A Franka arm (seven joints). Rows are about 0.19 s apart.
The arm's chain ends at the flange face. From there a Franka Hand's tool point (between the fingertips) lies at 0.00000 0.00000 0.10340 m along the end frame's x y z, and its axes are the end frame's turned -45 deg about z.
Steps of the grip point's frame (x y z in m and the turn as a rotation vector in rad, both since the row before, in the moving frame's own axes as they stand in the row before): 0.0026 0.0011 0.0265 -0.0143 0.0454 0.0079; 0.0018 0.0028 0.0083 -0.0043 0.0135 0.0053; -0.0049 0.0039 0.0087 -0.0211 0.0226 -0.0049; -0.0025 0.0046 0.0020 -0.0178 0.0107 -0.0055; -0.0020 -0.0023 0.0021 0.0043 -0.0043 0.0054; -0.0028 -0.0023 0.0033 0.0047 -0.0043 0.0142
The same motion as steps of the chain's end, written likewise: -0.0018 0.0012 0.0266 0.0220 0.0422 0.0079; 0.0019 0.0014 0.0083 0.0065 0.0126 0.0053; -0.0039 0.0063 0.0087 0.0011 0.0309 -0.0049; -0.0006 0.0045 0.0020 -0.0050 0.0202 -0.0055; -0.0024 -0.0002 0.0021 0.0000 -0.0061 0.0054; -0.0029 0.0004 0.0033 0.0003 -0.0064 0.0142
